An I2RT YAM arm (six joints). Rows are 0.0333 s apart.
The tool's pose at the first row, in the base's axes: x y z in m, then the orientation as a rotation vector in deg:
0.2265, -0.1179, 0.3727, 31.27, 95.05, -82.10
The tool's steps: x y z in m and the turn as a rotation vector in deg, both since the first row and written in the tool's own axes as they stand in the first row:
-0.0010, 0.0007, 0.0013, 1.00, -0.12, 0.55
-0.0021, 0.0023, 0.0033, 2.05, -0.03, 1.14
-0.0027, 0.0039, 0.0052, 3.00, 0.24, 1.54
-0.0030, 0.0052, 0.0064, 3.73, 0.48, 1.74
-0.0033, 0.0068, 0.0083, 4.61, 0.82, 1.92
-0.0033, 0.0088, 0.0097, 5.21, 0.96, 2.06
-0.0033, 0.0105, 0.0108, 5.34, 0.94, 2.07
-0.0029, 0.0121, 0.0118, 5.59, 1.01, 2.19
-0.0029, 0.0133, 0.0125, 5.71, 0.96, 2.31
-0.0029, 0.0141, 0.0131, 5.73, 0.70, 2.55
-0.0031, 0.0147, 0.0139, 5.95, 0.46, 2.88
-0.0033, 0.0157, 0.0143, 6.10, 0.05, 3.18
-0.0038, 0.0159, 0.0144, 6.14, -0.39, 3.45
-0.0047, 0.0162, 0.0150, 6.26, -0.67, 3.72
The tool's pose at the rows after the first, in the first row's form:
0.2280, -0.1188, 0.3731, 32.15, 94.05, -82.61
0.2305, -0.1200, 0.3732, 33.25, 93.15, -83.11
0.2326, -0.1213, 0.3728, 34.30, 92.55, -83.65
0.2342, -0.1221, 0.3723, 35.05, 92.16, -84.14
0.2362, -0.1234, 0.3717, 35.95, 91.75, -84.76
0.2382, -0.1243, 0.3706, 36.50, 91.39, -85.18
0.2399, -0.1249, 0.3696, 36.56, 91.28, -85.29
0.2412, -0.1255, 0.3684, 36.85, 91.11, -85.42
0.2424, -0.1259, 0.3677, 36.96, 90.93, -85.43
0.2432, -0.1263, 0.3673, 36.94, 90.60, -85.29
0.2440, -0.1268, 0.3671, 37.11, 90.10, -85.25
0.2451, -0.1269, 0.3667, 37.08, 89.54, -85.17
0.2455, -0.1269, 0.3670, 36.95, 89.04, -85.03
0.2464, -0.1272, 0.3676, 36.98, 88.61, -84.95

